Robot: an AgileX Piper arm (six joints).
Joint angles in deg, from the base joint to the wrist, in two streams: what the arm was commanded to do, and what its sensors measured. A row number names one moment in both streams.
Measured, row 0:
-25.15, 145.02, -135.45, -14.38, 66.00, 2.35
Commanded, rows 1 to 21:
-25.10, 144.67, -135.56, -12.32, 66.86, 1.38
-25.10, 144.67, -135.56, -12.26, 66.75, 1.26
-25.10, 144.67, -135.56, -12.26, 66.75, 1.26
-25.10, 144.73, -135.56, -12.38, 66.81, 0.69
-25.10, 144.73, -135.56, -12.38, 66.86, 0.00
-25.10, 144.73, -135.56, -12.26, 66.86, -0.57
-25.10, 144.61, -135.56, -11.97, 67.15, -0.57
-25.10, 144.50, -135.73, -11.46, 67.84, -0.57
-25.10, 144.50, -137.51, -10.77, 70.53, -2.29
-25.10, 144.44, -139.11, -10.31, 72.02, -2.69
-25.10, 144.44, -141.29, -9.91, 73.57, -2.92
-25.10, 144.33, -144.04, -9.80, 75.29, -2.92
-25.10, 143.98, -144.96, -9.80, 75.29, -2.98
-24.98, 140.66, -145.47, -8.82, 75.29, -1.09
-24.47, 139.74, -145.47, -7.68, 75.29, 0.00
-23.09, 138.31, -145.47, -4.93, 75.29, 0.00
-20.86, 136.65, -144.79, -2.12, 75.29, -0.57
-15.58, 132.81, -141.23, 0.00, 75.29, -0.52
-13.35, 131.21, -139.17, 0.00, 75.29, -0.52
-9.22, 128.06, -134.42, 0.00, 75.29, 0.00
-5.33, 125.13, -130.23, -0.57, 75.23, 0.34
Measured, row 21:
-9.45, 129.32, -135.22, 0.00, 69.33, 0.00
